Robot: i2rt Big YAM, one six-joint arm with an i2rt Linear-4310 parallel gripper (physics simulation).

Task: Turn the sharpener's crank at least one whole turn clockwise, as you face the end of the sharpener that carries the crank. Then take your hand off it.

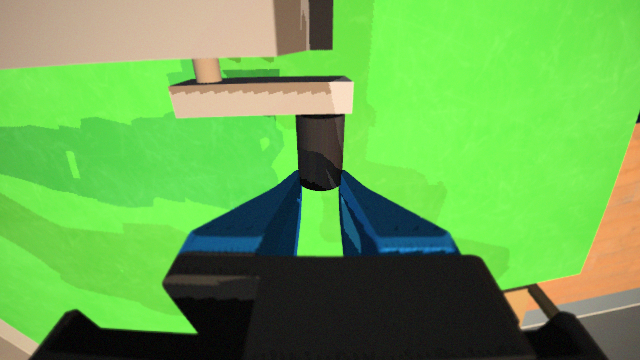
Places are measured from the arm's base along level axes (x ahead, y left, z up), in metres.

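Where they show: gripper, fingertip midpoint: [320,179].
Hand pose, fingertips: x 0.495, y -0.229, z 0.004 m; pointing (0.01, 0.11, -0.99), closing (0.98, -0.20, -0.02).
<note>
Things, the pixels of their top centre, and the offset from my fingertips. "spot": a spot on its surface instead. Level surfaces: height alone.
- sharpener's beige body at a spot on its surface: [150,30] spot: 0.020 m back, 0.074 m left, 0.057 m up
- short tan shaft at its top centre: [201,72] 0.033 m back, 0.064 m left, 0.016 m up
- dark cylindrical crank handle at a spot on its surface: [320,145] spot: 0.006 m ahead, 0.026 m left, 0.019 m up
- bright green mat at its surface level: 0.071 m down
The sharpener's beige body [150,30] shows at the top left, cut off by the frame's upper edge. A short tan shaft [207,71] joins it to the flat beige crank arm [255,102], which reaches from the shaft to the right. The dark cylindrical crank handle [320,145] points from the arm's right end toward the gripper. My gripper [320,179] is shut on the handle's near end, with one blue finger on each side of it.
A bright green mat [500,125] lies under the sharpener, with shadows on it. The wooden table top [612,220] shows beyond the mat's right edge. A grey strip runs below the wood at the lower right.
</note>
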